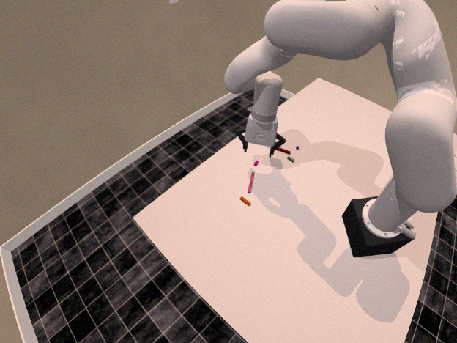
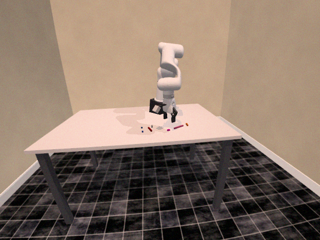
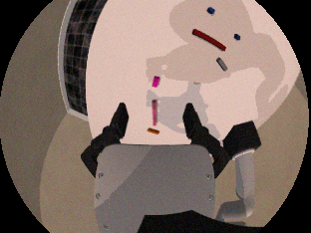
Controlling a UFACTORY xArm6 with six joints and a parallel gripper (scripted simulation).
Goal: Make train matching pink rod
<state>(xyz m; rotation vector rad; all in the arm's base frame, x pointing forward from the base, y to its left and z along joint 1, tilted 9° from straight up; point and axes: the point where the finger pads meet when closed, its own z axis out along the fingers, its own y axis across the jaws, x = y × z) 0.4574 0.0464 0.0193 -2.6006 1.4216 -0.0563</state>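
Right now the magenta rod is 8 cm below my hand, 1 cm to the right of it and 1 cm ahead of it. The rest, counted from my hand: red rod (14 cm to the right, 8 cm below, 2 cm behind); then grey rod (13 cm to the right, 8 cm below, 8 cm behind); then pink rod (8 cm below, 7 cm to the left, 4 cm behind).
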